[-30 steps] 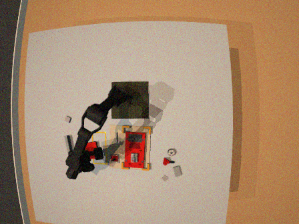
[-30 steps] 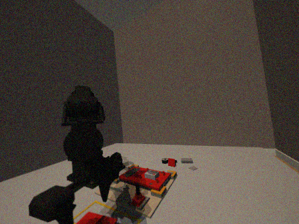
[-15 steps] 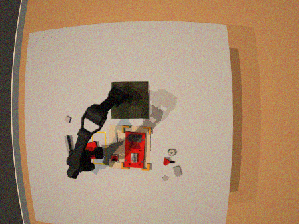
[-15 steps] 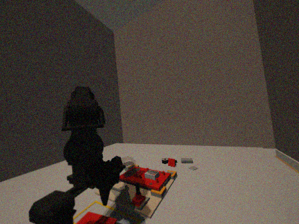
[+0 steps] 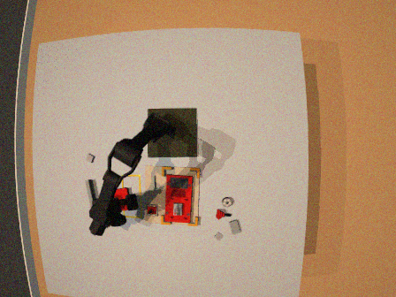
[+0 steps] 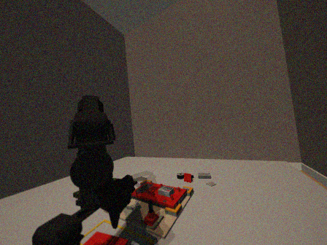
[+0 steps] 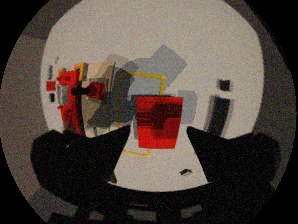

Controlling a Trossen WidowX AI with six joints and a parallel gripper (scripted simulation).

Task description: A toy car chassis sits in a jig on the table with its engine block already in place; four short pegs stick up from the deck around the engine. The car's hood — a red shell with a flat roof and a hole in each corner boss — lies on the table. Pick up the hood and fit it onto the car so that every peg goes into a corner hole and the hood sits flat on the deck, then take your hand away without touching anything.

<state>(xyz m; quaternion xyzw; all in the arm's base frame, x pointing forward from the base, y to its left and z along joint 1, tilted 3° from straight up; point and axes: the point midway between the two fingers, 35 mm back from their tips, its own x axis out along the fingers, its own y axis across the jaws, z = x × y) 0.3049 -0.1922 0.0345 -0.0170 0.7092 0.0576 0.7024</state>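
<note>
The red hood is 2 cm below my gripper tip. Round my gripper tip: long grey bar (14 cm to the right, 2 cm below, 1 cm behind); then grey engine block (25 cm to the left, 4 cm ahead, 1 cm below).
</note>
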